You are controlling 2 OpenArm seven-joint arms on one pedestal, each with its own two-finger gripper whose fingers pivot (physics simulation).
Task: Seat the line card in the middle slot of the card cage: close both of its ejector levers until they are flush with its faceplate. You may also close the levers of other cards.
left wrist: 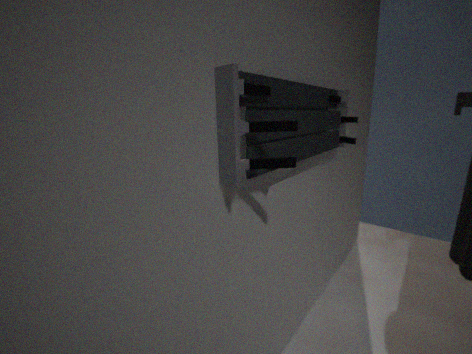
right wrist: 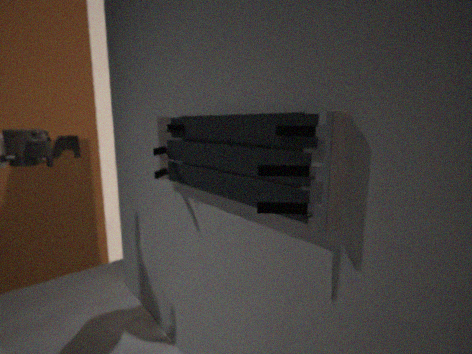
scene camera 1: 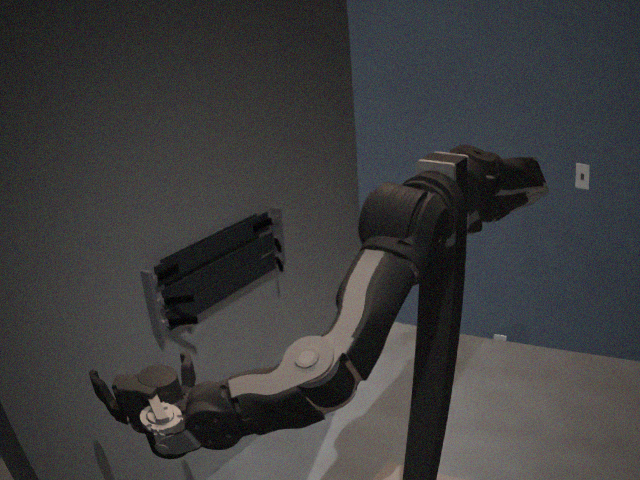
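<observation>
The card cage (scene camera 1: 213, 271) hangs on the grey wall and holds three dark line cards. The middle card (left wrist: 294, 123) also shows in the right wrist view (right wrist: 238, 158). One of its ejector levers (left wrist: 273, 126) lies along the faceplate near the cage's side plate. Its other lever (left wrist: 349, 119) sticks out past the far end, and shows in the right wrist view (right wrist: 160, 150). The bottom card's far lever (left wrist: 348, 140) sticks out too. My left gripper (scene camera 1: 142, 376) is open and empty, low and below the cage. My right gripper (scene camera 1: 528, 183) is open, raised far to the right, away from the cage.
The dark pedestal column (scene camera 1: 437, 333) stands at the right, with the left arm's elbow (scene camera 1: 306, 359) reaching across in front of the wall. A brown panel with a white edge (right wrist: 80, 140) shows at the left of the right wrist view.
</observation>
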